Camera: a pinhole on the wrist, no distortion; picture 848 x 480 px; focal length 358.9 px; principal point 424.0 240.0 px. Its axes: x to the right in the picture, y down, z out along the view. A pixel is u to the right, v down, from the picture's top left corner.
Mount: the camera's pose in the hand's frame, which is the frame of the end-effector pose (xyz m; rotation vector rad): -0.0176 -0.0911 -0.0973 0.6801 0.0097 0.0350
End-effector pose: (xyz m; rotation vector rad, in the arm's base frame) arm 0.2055 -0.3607 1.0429 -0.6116 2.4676 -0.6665
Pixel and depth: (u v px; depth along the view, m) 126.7 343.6 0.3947
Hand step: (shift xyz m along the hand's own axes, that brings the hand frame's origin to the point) -0.3396 -0.2623 0.2804
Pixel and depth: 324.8 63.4 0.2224
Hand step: -0.0713 -0.3181 0.0066
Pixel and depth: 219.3 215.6 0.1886
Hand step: -0.1209 -0.2234 0.0410
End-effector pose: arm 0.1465 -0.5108 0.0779 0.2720 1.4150 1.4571
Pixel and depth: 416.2 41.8 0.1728
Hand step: -0.0150 -0.2740 -0.0230
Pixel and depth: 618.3 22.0 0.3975
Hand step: 0.2126 -0.5209 0.0604
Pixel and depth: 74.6 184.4 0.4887
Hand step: -0.4809 -0.4740 0.2339
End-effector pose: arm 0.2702 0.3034 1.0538 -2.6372 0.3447 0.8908
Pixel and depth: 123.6 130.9 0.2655
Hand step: -0.2319 -0.3286 0.0578
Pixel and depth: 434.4 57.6 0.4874
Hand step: 0.0137 -0.5894 0.1259
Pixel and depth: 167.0 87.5 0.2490
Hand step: -0.1876 -0.3362 0.0293
